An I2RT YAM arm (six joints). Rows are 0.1 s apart.
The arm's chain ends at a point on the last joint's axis. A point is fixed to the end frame.
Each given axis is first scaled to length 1.
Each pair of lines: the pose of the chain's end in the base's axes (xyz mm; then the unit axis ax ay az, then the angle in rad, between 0 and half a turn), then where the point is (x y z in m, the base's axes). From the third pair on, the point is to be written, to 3 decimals.
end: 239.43 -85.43 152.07 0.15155 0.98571 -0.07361 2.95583
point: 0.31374 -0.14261 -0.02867
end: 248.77 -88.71 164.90 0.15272 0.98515 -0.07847 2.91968
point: 0.32920 -0.14860 -0.01231
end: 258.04 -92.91 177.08 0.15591 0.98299 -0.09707 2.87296
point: 0.345 -0.161 0.006
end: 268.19 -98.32 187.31 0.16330 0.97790 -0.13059 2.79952
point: 0.365 -0.180 0.028
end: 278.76 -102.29 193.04 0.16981 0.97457 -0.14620 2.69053
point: 0.391 -0.192 0.048
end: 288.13 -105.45 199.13 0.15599 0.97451 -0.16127 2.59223
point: 0.415 -0.198 0.070
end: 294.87 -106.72 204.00 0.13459 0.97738 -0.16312 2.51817
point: 0.434 -0.195 0.085
